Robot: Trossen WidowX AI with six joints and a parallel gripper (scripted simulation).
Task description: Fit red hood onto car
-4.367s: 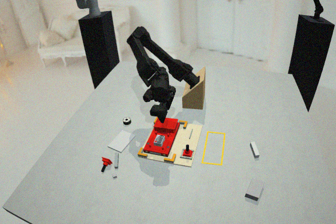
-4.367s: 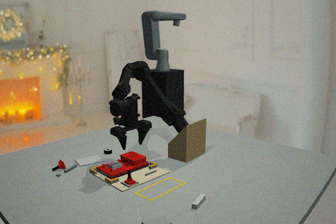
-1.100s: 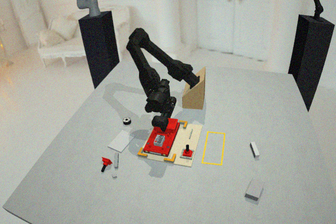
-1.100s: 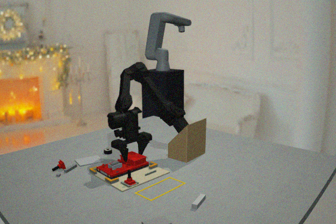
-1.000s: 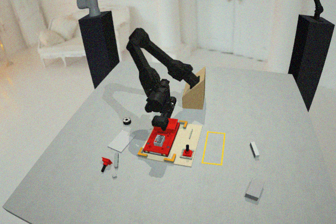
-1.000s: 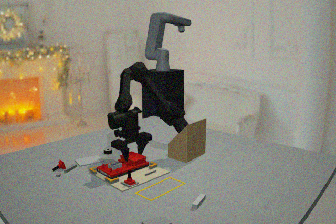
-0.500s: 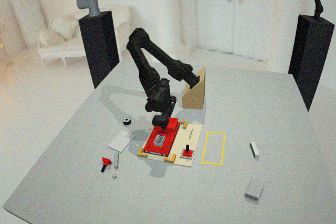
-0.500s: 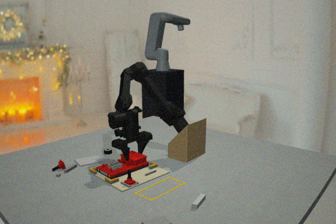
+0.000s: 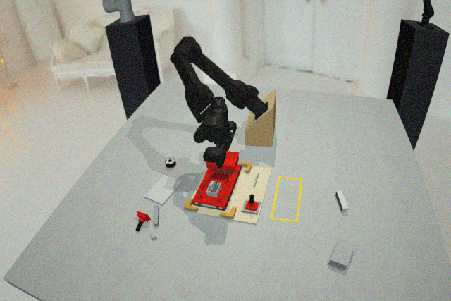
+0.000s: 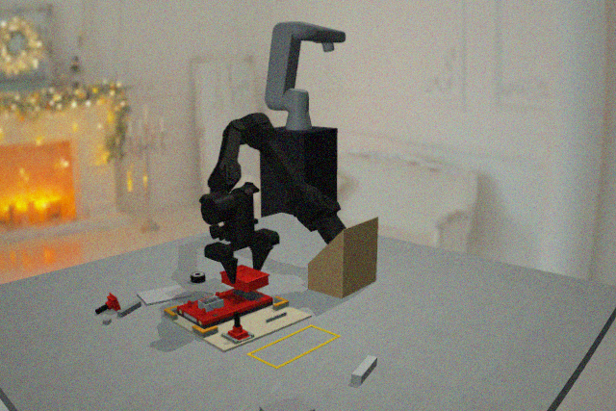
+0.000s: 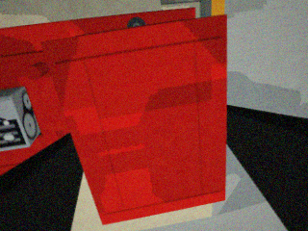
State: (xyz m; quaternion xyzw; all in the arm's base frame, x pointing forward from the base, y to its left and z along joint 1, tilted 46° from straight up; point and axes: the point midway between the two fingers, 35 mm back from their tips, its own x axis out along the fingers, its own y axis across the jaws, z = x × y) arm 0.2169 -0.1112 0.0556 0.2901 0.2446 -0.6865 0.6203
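Right now my gripper tip is 10 cm short of the grey engine block, 4 cm above it and 1 cm to the left of it. Round my gripper tip: cream baseplate (7 cm ahead, 6 cm below, 2 cm to the left); hood (1 cm above).
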